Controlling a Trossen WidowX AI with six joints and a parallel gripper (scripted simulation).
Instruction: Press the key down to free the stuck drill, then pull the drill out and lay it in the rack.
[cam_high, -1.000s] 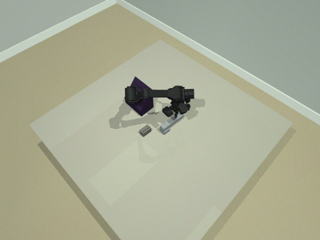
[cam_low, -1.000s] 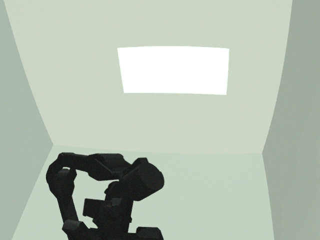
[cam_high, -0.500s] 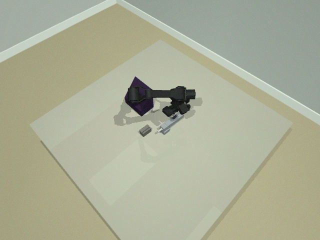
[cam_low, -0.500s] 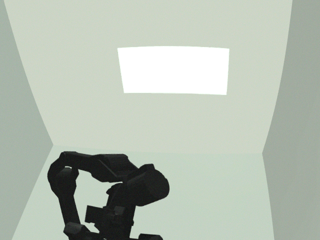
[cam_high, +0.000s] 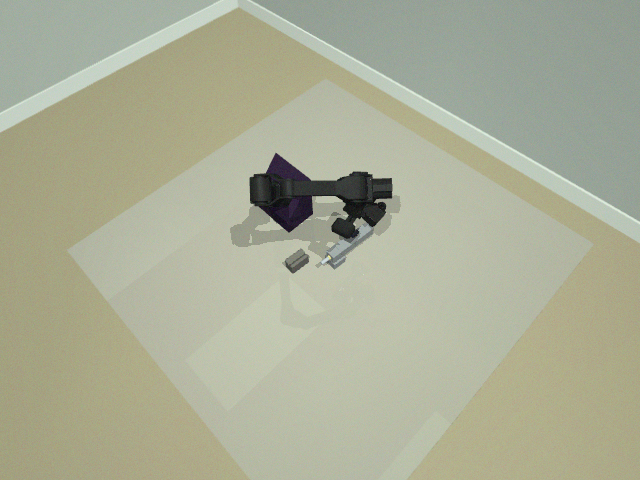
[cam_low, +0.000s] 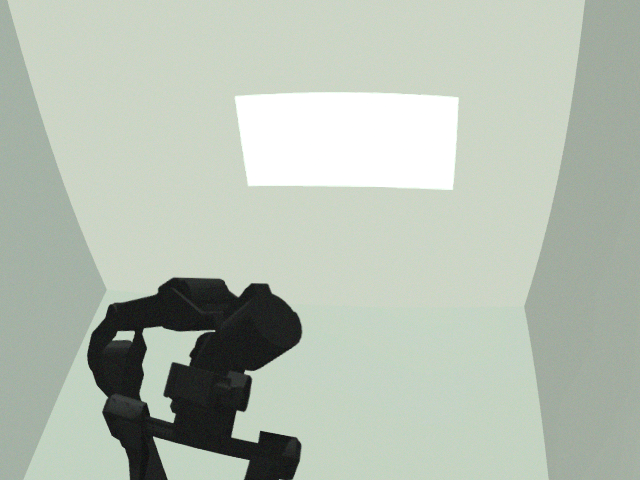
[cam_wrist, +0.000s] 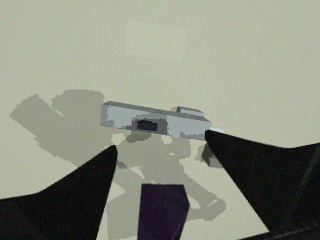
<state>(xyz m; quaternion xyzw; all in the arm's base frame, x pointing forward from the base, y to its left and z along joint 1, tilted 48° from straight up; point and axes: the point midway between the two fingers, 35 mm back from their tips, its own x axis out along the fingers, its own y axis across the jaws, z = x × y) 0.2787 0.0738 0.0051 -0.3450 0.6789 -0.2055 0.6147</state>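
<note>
Now: gripper tip 10 cm above the drill, 7 cm to the left of it and 2 cm past it. From my gripper tip the other things lie so: dark grey block 17 cm to the right, 13 cm below, 10 cm behind; then dark blue key 9 cm below, 2 cm to the left, 1 cm behind; then grey housing block 11 cm below, 1 cm to the right, 1 cm behind.
</note>
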